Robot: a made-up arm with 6 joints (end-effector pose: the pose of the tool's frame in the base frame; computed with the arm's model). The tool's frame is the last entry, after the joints. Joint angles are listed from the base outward.
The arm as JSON. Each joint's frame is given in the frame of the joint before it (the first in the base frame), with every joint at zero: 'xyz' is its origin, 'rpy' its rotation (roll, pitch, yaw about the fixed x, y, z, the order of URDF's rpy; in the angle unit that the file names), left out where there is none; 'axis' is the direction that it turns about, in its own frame. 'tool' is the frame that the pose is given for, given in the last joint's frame.
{
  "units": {
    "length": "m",
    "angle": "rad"
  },
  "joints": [
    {
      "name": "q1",
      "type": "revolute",
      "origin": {
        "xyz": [
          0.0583,
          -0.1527,
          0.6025
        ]
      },
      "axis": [
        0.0,
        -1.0,
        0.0
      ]
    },
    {
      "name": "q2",
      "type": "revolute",
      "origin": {
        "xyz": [
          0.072,
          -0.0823,
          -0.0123
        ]
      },
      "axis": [
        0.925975,
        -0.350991,
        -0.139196
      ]
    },
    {
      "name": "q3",
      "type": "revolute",
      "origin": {
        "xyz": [
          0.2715,
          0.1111,
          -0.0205
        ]
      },
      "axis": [
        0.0,
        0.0,
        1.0
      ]
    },
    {
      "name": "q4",
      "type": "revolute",
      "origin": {
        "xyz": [
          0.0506,
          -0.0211,
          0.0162
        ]
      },
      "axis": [
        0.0,
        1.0,
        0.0
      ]
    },
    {
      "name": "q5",
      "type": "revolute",
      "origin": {
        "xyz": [
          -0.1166,
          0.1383,
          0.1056
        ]
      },
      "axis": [
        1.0,
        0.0,
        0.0
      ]
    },
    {
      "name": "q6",
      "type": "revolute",
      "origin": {
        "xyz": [
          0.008,
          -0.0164,
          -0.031
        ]
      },
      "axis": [
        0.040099,
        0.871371,
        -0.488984
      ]
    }
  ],
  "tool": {
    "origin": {
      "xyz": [
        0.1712,
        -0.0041,
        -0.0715
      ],
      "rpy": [
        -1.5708,
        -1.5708,
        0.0
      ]
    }
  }
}
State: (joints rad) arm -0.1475 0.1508 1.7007 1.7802 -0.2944 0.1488
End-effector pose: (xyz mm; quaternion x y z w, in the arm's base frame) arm 343.7 -93.8 525.2 -0.4337 -0.5498 0.6258 0.3435
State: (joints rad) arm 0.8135 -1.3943 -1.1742 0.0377 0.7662 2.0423
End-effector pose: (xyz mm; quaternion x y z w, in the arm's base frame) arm 602.3 -212.6 437.2 -0.4541 0.2785 -0.7850 0.3161
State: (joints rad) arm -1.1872 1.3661 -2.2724 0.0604 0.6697 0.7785
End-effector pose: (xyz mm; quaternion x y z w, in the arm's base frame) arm 279.1 -323.1 183.4 0.2534 -0.7961 0.3739 0.4028
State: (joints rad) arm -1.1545 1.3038 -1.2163 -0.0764 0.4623 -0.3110
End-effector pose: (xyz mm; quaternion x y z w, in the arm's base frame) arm 384.6 -438.0 261.4 0.6664 -0.3500 0.6584 0.0022
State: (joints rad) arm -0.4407 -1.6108 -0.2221 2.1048 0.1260 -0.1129
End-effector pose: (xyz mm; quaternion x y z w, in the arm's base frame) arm 114.4 -352.9 177.1 0.9055 -0.3054 -0.2794 0.0935
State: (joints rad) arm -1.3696 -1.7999 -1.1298 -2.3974 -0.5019 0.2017
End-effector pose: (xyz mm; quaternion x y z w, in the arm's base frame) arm -142.2 -301.0 294.6 0.2870 -0.9194 -0.1539 0.2205
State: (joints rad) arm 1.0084 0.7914 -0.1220 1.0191 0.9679 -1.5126
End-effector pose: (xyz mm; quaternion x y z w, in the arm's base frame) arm 68.0 -303.8 1217.2 0.4298 -0.2176 -0.8437 0.2370
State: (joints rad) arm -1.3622 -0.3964 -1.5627 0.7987 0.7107 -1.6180
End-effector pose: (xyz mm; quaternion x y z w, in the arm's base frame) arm 305.9 -224.6 145.1 -0.7853 -0.5559 -0.2655 0.0623
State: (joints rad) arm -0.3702 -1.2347 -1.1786 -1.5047 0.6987 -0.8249
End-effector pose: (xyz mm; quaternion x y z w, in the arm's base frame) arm 230.0 -103.8 148.8 0.1887 -0.9768 -0.0085 0.1009
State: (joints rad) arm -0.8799 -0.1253 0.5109 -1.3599 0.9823 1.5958
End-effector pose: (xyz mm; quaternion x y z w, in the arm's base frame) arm 36.4 103.9 237.1 -0.2987 0.0163 -0.0327 0.9536
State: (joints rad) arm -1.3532 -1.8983 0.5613 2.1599 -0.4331 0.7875
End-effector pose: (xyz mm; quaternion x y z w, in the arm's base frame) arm -148.4 -302.3 277.3 -0.0533 -0.0809 -0.7374 0.6684
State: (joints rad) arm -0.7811 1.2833 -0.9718 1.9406 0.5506 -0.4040
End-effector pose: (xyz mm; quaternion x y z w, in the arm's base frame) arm 541.9 -270.2 367.3 -0.1031 0.8320 -0.2669 0.4754
